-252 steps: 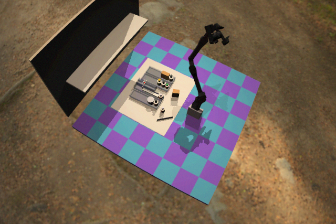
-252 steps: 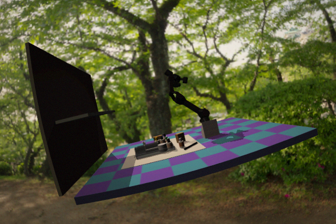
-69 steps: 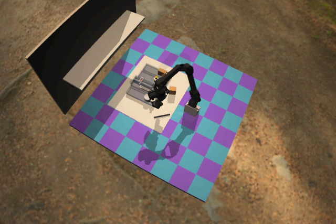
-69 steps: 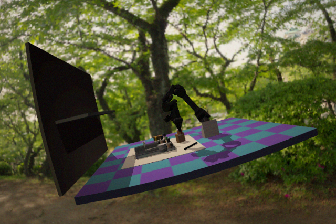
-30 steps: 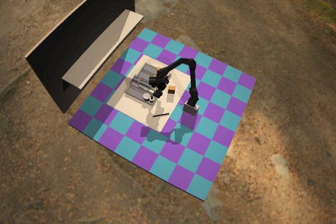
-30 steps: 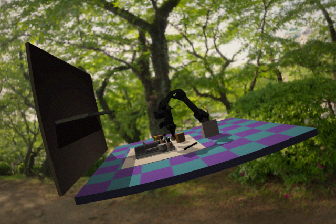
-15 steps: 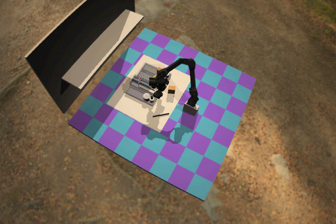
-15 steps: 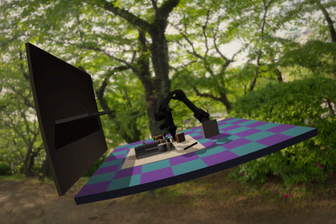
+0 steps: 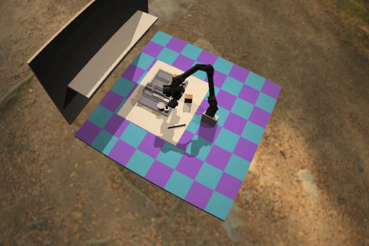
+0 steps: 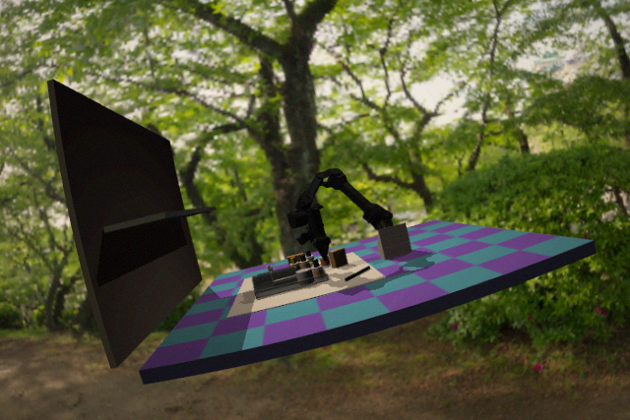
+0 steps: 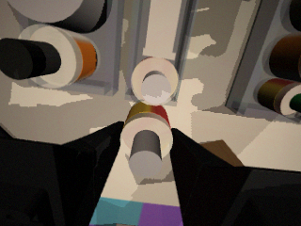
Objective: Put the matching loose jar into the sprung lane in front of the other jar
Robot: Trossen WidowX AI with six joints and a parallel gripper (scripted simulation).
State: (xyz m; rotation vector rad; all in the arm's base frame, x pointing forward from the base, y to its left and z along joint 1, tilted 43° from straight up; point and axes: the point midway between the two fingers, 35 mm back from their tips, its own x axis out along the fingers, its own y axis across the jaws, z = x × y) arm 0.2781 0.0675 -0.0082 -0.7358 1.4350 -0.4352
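The orange-topped box is 50 mm behind my gripper tip, 100 mm to the right of it and 20 mm below it. Round my gripper tip: black stick: 110 mm behind, 140 mm to the left, 50 mm below; clear-walled sprung lane: 180 mm ahead, 40 mm below.
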